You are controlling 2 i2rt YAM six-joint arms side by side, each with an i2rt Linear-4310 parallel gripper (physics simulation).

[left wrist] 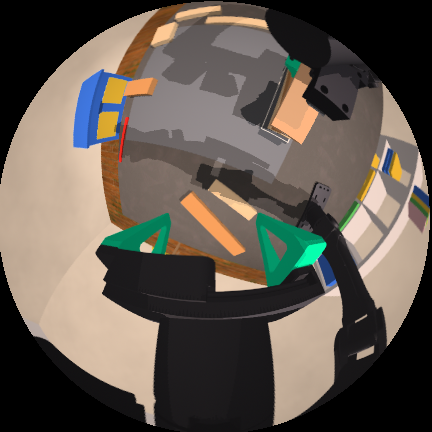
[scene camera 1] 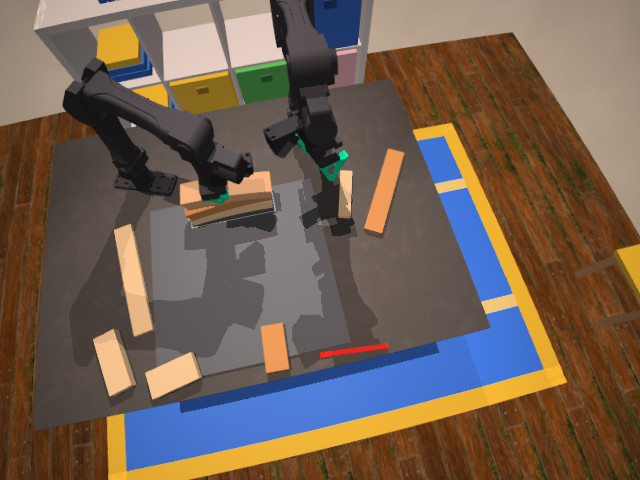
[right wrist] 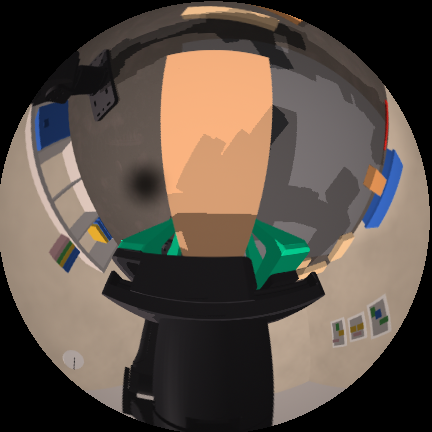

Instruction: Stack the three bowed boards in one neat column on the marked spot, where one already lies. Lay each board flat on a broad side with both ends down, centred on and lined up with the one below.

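Seen in the pictures: left gripper, fingertip midpoint: (left wrist: 212,217) (scene camera 1: 321,167); right gripper, fingertip midpoint: (left wrist: 307,83) (scene camera 1: 219,192) (right wrist: 213,217); left arm's base at its link origin: (left wrist: 311,211); right arm's base at its link origin: (scene camera 1: 146,181).
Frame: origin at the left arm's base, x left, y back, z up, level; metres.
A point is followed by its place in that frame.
The top bowed board (scene camera 1: 253,184) {y -0.195, x -0.226, z 0.125 m} (left wrist: 295,110) {y -0.194, x -0.227, z 0.125 m} (right wrist: 215,100) {y -0.190, x -0.221, z 0.125 m}, orange, lies broad side up between the fingers of my right gripper (scene camera 1: 216,198) {y -0.159, x -0.318, z 0.097 m} (right wrist: 213,217) {y -0.159, x -0.318, z 0.097 m}. Below it in scene camera 1 show an orange-brown middle board (scene camera 1: 194,212) {y -0.178, x -0.402, z 0.085 m} and a tan lowest board (scene camera 1: 237,210) {y -0.198, x -0.295, z 0.037 m}, within the white outline (scene camera 1: 233,219) {y -0.203, x -0.317, z 0.007 m} (left wrist: 275,135) {y -0.192, x -0.185, z 0.006 m}. The three are roughly lined up. The right arm and the top board hide much of the column, so I cannot tell whether the top board fully rests on the middle one. My left gripper (scene camera 1: 316,157) {y -0.293, x -0.069, z 0.233 m} (left wrist: 212,217) {y -0.293, x -0.069, z 0.233 m} is open and empty, away from the column at the right.
A pale block (scene camera 1: 345,193) {y -0.275, x 0.016, z 0.015 m} (left wrist: 232,200) {y -0.274, x 0.016, z 0.015 m} and a long orange plank (scene camera 1: 384,191) {y -0.321, x 0.123, z 0.017 m} (left wrist: 212,223) {y -0.324, x 0.110, z 0.017 m} lie near my left gripper. A long pale plank (scene camera 1: 133,279) {y -0.255, x -0.635, z 0.015 m} lies at the left. Pale blocks (scene camera 1: 113,362) {y -0.453, x -0.735, z 0.026 m} (scene camera 1: 173,375) {y -0.548, x -0.600, z 0.031 m}, an orange block (scene camera 1: 275,347) {y -0.594, x -0.344, z 0.033 m} and a red strip (scene camera 1: 354,350) {y -0.684, x -0.168, z 0.006 m} lie near the front edge.
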